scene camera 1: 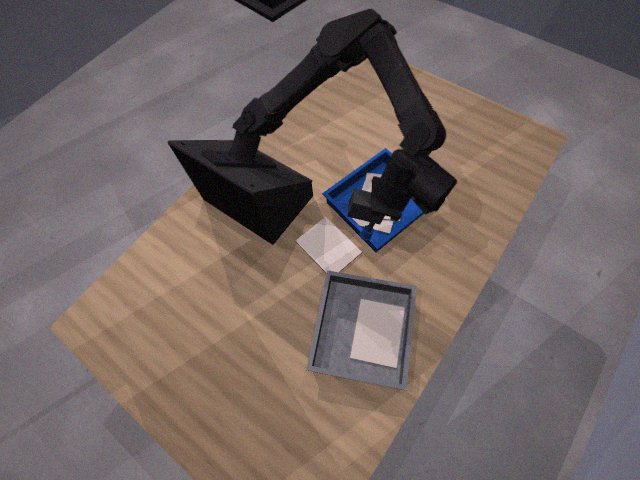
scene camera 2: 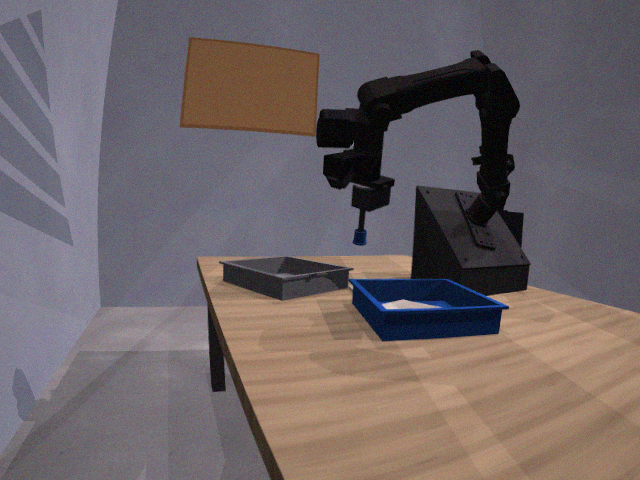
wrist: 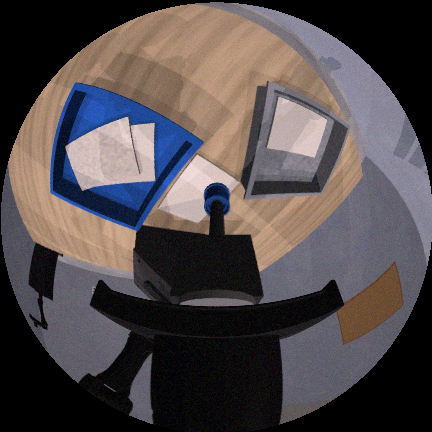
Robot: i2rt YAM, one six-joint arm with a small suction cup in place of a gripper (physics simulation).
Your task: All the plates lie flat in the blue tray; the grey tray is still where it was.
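Pixels of known places: hand, its tool point: [scene camera 1: 365,236] [scene camera 2: 359,242] [wrist: 216,194]; arm's base, origin of its link: [scene camera 1: 240,161] [scene camera 2: 474,220].
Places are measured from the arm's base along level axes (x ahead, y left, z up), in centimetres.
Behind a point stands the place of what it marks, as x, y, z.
Note:
The suction gripper [scene camera 1: 367,234] [scene camera 2: 359,237] [wrist: 217,196] is off and bare. It hangs above the table, with a gap below the cup in scene view 2. A pale square plate [scene camera 1: 328,245] @[26.8, 3.6, -17.4] [wrist: 185,187] @[27.6, 6.5, -17.4] lies on the table between the trays, close to both; it looks flat. The blue tray [scene camera 1: 354,172] @[17.8, 24.3, -13.1] [scene camera 2: 439,325] @[31.0, 35.0, -15.8] [wrist: 100,102] @[37.3, 29.2, -17.7] holds two overlapping pale plates, one plate [wrist: 105,157] @[28.3, 23.8, -16.6] partly over the other plate [wrist: 146,150] @[31.9, 16.7, -17.2]. The arm partly hides them in scene view 1. The grey tray [scene camera 1: 336,335] @[45.1, -12.7, -17.7] [scene camera 2: 253,284] @[57.1, -0.3, -16.4] [wrist: 290,172] @[43.3, -12.6, -17.7] holds one plate [scene camera 1: 378,333] @[52.3, -5.3, -17.1] [wrist: 296,127] @[51.5, -3.7, -17.2] on its floor.
The arm's black wedge base [scene camera 1: 232,196] @[6.3, -8.1, -0.5] [scene camera 2: 465,237] @[6.5, 5.4, -4.3] stands on the wooden table [scene camera 1: 206,361] @[26.3, -39.5, -18.0] [scene camera 2: 361,413] @[50.4, 53.3, -18.0], near the blue tray. The grey tray stands near a long table edge. An orange-brown board [scene camera 2: 250,85] [wrist: 372,305] is on the wall.

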